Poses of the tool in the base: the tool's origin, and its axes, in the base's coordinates. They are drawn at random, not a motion.
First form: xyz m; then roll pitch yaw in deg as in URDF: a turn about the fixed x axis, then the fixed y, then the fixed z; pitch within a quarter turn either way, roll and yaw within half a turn.
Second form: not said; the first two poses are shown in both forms.
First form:
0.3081 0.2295 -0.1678 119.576 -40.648 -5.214
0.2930 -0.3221 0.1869 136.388 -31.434 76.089
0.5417 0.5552 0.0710 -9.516 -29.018 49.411
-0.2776 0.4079 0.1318 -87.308 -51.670 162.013
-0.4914 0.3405 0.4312 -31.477 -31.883 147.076
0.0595 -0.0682 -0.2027 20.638 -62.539 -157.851
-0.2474 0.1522 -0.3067 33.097 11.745 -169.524
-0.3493 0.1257 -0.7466 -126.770 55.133 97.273
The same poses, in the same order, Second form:
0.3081 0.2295 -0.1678 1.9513 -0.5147 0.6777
0.2930 -0.3221 0.1869 2.2295 1.3727 1.2181
0.5417 0.5552 0.0710 0.0653 -0.5417 0.7996
-0.2776 0.4079 0.1318 0.5424 -1.6780 1.5089
-0.4914 0.3405 0.4312 0.4689 -0.8486 2.2621
0.0595 -0.0682 -0.2027 -1.2826 -0.6752 -2.1951
-0.2474 0.1522 -0.3067 0.3744 -0.8279 -2.8858
-0.3493 0.1257 -0.7466 2.0712 1.3959 -1.7424

